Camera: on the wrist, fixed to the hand. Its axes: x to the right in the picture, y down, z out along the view.
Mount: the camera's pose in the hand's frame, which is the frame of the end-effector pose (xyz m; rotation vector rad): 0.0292 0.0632 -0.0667 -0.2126 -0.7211 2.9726
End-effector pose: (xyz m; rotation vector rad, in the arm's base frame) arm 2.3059 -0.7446 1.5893 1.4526 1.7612 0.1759
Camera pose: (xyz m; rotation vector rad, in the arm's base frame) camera 2.3097 -0.6736 1.6544 1.9744 -1.8225 0.9057
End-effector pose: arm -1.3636 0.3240 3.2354 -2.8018 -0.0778 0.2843
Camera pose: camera -1.3200 0.2459 3.2715 0.1458 -2.5786 -1.1082
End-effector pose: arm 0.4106 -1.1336 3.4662 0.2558 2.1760 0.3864
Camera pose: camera 0.3423 -1.0776 3.5048 2.5723 -0.5435 1.4099
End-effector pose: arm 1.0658 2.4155 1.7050 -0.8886 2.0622 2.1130
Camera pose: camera 1.0384 2.3366 1.7532 -1.9035 -0.5979 -0.4020
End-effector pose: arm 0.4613 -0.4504 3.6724 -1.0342 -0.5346 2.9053
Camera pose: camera 0.4860 -0.4854 3.5860 -0.0806 -0.5023 -0.2157
